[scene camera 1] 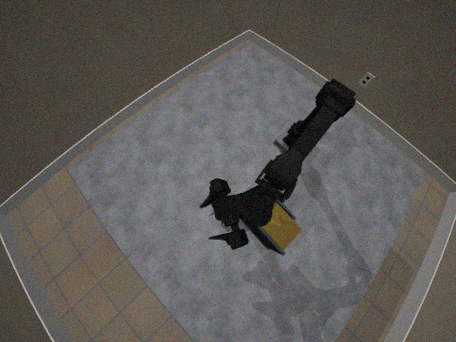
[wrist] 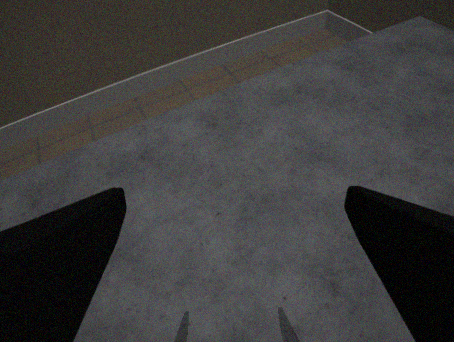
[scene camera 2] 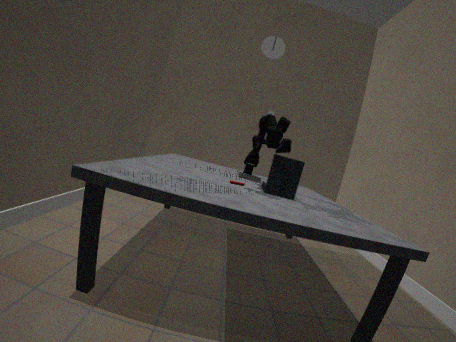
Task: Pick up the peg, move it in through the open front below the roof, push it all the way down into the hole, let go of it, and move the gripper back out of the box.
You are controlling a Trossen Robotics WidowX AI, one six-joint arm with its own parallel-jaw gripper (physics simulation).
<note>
The gripper (scene camera 1: 204, 222) is open and holds nothing. Also in view: a dark box (scene camera 1: 259, 232).
The gripper shows as well in the wrist view (wrist: 237, 197).
</note>
